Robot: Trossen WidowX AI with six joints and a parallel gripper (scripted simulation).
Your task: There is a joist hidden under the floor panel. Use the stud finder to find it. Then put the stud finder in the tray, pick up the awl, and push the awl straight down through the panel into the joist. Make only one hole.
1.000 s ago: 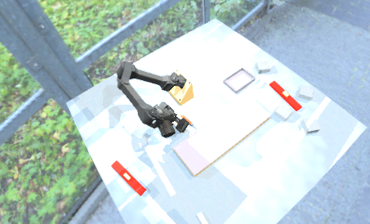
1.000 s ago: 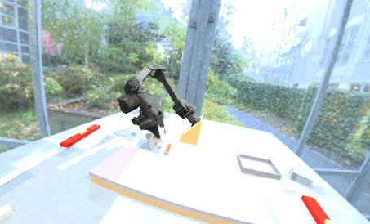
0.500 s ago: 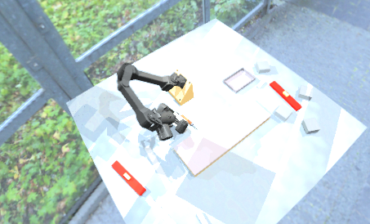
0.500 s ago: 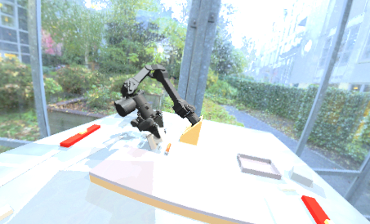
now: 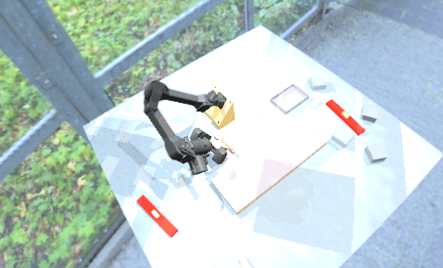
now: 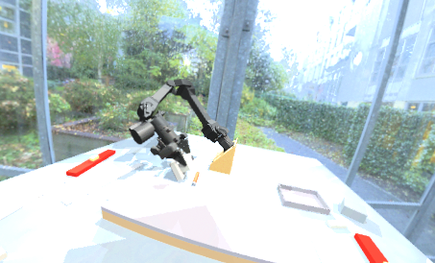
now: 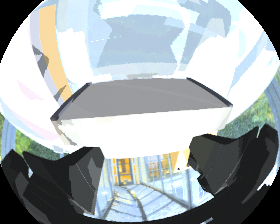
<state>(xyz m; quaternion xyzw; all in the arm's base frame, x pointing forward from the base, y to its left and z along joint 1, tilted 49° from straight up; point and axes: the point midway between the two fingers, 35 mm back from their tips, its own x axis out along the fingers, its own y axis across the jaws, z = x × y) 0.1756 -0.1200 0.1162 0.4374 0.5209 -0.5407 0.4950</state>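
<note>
The stud finder lies 1 cm behind my gripper tip and 1 cm below it. The rest, counted from my gripper tip: tray: 1 cm behind, 46 cm to the left, 6 cm below; then awl: 3 cm ahead, 4 cm to the left, 7 cm below; then light: 3 cm behind, 1 cm to the left.
</note>
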